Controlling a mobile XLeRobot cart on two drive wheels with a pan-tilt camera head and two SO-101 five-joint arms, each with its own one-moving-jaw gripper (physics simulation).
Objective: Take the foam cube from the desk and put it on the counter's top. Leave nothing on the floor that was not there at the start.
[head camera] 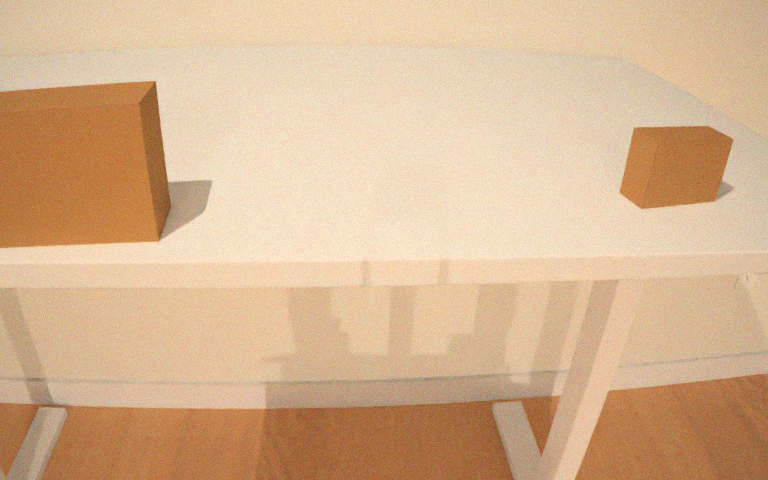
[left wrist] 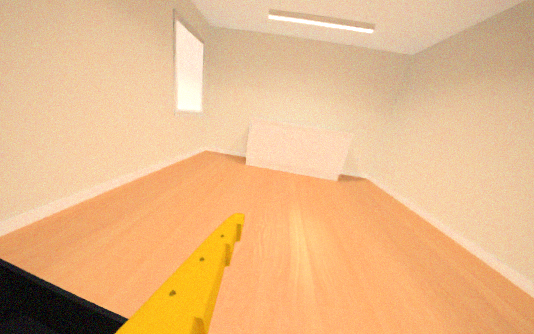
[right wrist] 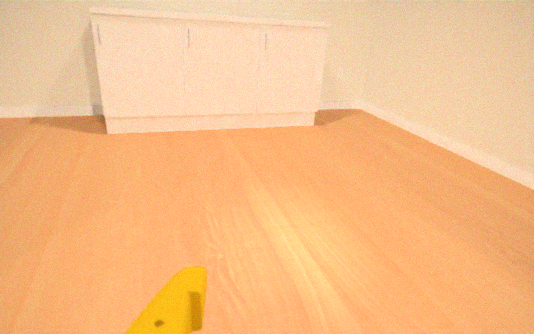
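The white desk (head camera: 396, 169) spans the head view. On its right part stands a small brown block (head camera: 685, 169); on its left stands a larger brown box (head camera: 73, 175), cut off by the view's edge. No thing plainly recognizable as a foam cube shows; I cannot tell whether the small block is it. The white counter (right wrist: 220, 70) stands far off against a wall in the right wrist view; its top is seen almost edge-on. My left gripper (left wrist: 239, 219) and my right gripper (right wrist: 200, 272) each show one notched jaw, fully open and empty, over the floor, away from the desk.
Desk legs (head camera: 591, 367) (head camera: 36, 435) stand under the desk, with a wall behind it. A pale, low block (left wrist: 297, 150) stands at the far wall in the left wrist view. A window (left wrist: 189, 70) is in the left wall there. Wood floor (right wrist: 150, 200) lies before the counter.
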